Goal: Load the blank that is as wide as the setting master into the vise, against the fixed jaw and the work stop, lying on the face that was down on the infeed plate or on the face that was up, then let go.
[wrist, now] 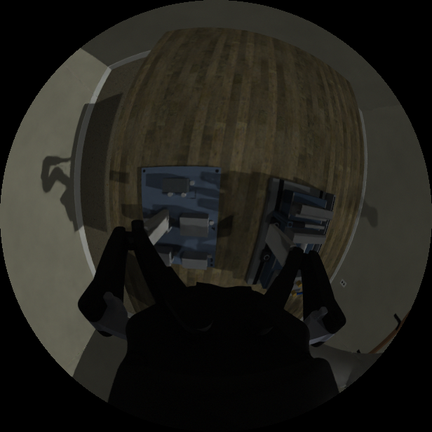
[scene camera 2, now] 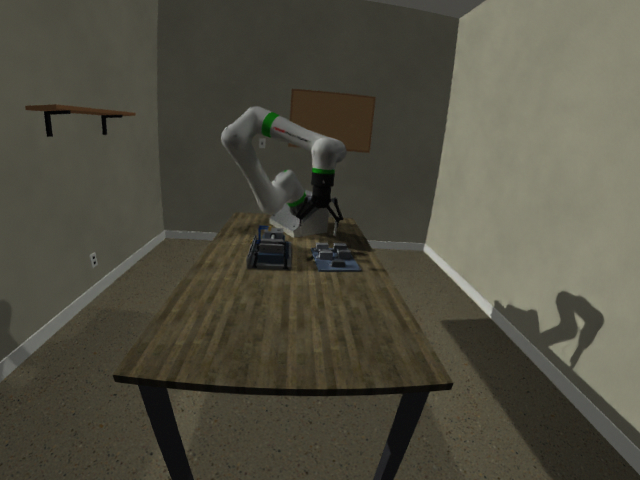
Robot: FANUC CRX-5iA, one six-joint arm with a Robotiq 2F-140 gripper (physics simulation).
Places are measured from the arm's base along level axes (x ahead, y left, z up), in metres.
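Pixels of known places: gripper, fingertip midpoint: (scene camera 2: 318,234).
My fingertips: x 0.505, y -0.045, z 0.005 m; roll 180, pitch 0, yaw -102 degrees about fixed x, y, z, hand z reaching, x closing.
Observation:
Ahead of a thing's pixels: the offset from my fingertips to its top centre. "pt": to the spot under its first point. Level surfaces: height alone.
My gripper (scene camera 2: 316,225) (wrist: 218,226) is open and empty, above the table between the infeed plate and the vise. The blue infeed plate @(pt dx +0.092, dy +0.147, dz -0.132 m) (scene camera 2: 353,268) (wrist: 150,201) carries several grey blanks. One blank @(dx -0.026, dy +0.144, dz -0.096 m) (scene camera 2: 343,254) (wrist: 194,227) is near the plate's middle and another blank @(dx -0.114, dy +0.157, dz -0.096 m) (scene camera 2: 339,247) (wrist: 195,261) is at its robot-side edge. The left finger partly hides others in the wrist view. A darker block @(dx +0.056, dy +0.087, dz -0.107 m) (scene camera 2: 338,263) (wrist: 175,185), seemingly the setting master, lies against small pins at the plate's far end. The vise @(dx -0.108, dy -0.189, dz -0.041 m) (scene camera 2: 271,250) (wrist: 315,212) is partly hidden by the right finger; which jaw is fixed is unclear.
The wooden table @(dz -0.140 m) (scene camera 2: 289,320) (wrist: 225,110) carries the plate and the vise side by side, with a strip of table between them. The white robot base (scene camera 2: 313,222) stands behind them. A blue upright part @(pt dx -0.192, dy -0.222, dz -0.032 m) (scene camera 2: 262,227) rises at the vise's rear.

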